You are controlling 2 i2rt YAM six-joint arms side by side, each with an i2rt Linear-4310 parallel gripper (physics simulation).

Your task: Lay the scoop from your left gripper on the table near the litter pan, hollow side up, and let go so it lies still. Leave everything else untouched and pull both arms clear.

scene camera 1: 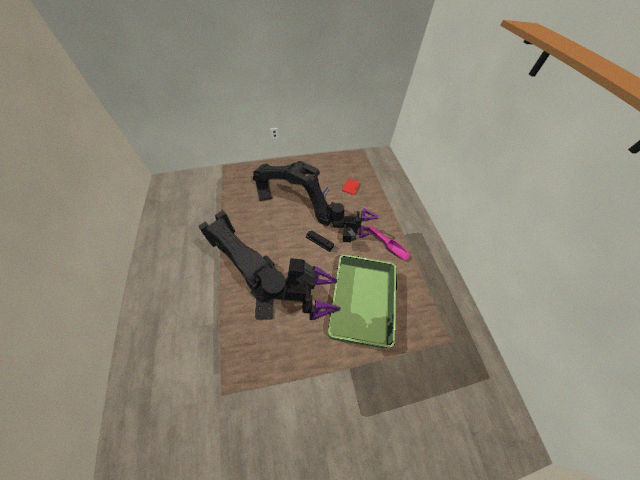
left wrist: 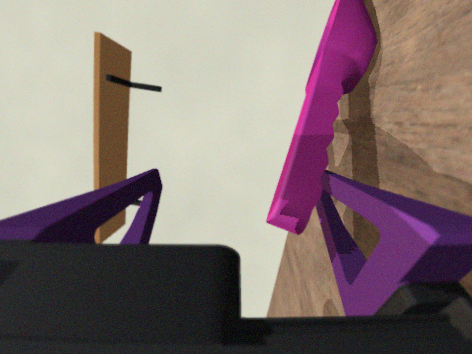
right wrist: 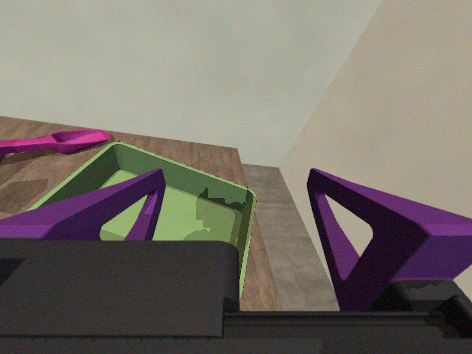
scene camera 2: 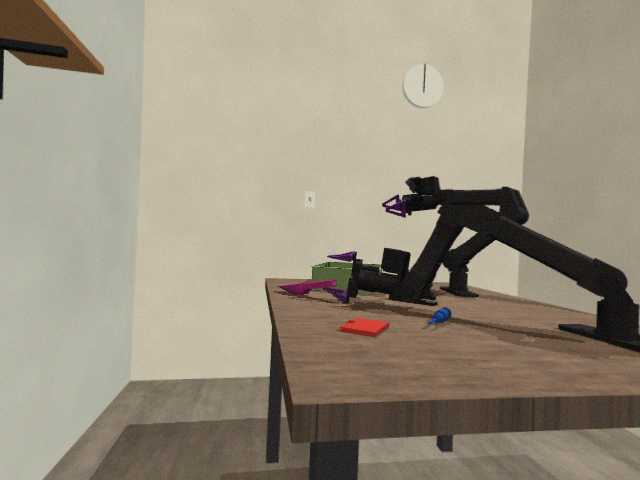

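Where they show: left gripper, fingertip midpoint: (scene camera 1: 377, 224) (left wrist: 236, 176) (scene camera 2: 325, 272); right gripper, fingertip midpoint: (scene camera 1: 338, 294) (right wrist: 236, 176) (scene camera 2: 383, 207); left arm's base, origin of the base link: (scene camera 1: 263, 187) (scene camera 2: 616, 341); right arm's base, origin of the base link: (scene camera 2: 457, 292).
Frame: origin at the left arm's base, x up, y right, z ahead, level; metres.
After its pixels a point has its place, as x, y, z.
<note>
The pink scoop (scene camera 1: 398, 250) @[0.009, 0.579, 0.555] (scene camera 2: 305, 287) @[0.029, 0.519, 0.520] (left wrist: 311, 127) @[0.045, 0.492, 0.472] (right wrist: 75, 142) @[0.006, 0.562, 0.549] lies hollow side up beyond one corner of the green litter pan (scene camera 1: 361, 343) @[0.031, 0.917, 0.227] (scene camera 2: 323, 276) @[0.050, 0.647, 0.429] (right wrist: 185, 175) @[0.059, 0.815, 0.393]. Its bowl is low at the table's far long edge. Its handle slopes up toward my left gripper (scene camera 1: 373, 224) @[0.082, 0.456, 0.477] (scene camera 2: 326, 273) @[0.082, 0.456, 0.477] (left wrist: 241, 175) @[0.082, 0.456, 0.477], and the handle end appears to rest on the lower finger. My left gripper is open wide and low over the table, the other finger well above the handle. My right gripper (scene camera 1: 338, 295) @[0.319, 0.792, 0.147] (right wrist: 236, 176) @[0.319, 0.792, 0.147] is open and empty, high above the pan's near side.
A black bar (scene camera 1: 320, 240) @[0.038, 0.444, 0.205] lies between the arms. A red flat block (scene camera 1: 351, 186) @[0.009, 0.131, 0.481] (scene camera 2: 364, 327) @[0.009, 0.104, 0.492] and a blue tool (scene camera 1: 325, 191) @[0.017, 0.136, 0.319] (scene camera 2: 440, 315) @[0.020, 0.150, 0.294] lie beyond the left arm in scene camera 1. An orange-brown shelf (scene camera 1: 578, 56) (left wrist: 112, 125) is on the wall.
</note>
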